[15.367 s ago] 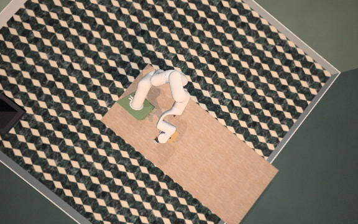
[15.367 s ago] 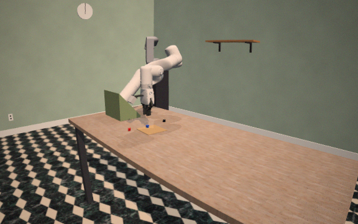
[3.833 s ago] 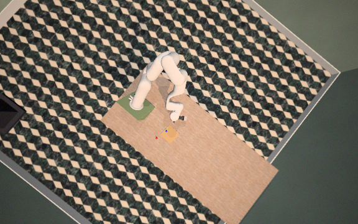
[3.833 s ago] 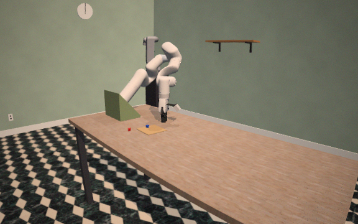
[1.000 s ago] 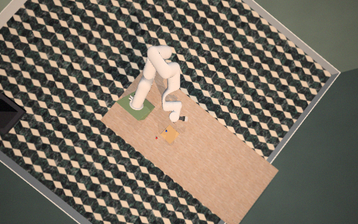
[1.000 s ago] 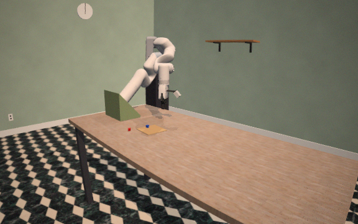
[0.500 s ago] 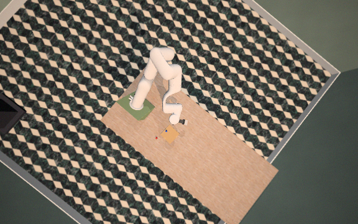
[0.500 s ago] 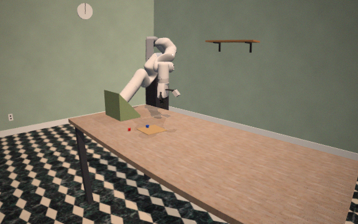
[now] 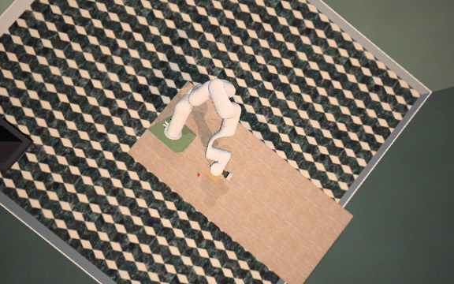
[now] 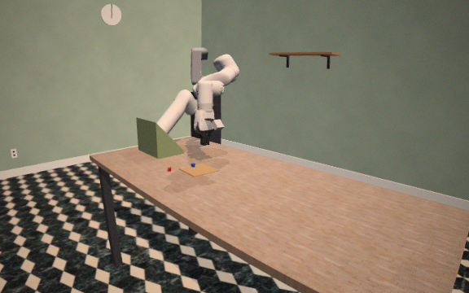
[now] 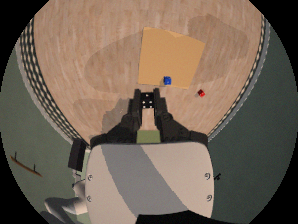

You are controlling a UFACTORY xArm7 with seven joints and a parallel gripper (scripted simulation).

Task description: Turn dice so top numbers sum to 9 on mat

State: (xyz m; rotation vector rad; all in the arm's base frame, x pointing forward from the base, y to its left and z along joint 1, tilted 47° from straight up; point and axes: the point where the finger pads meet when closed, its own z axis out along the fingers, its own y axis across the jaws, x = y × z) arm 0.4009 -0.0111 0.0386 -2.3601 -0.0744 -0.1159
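My hand is 20 mm short of the tan mat, 60 mm to the left of it and 130 mm above it. Also, from my hand: black die: 10 mm below; then blue die: 30 mm behind, 50 mm to the right, 120 mm below; then red die: 60 mm behind, 170 mm to the right, 120 mm below.
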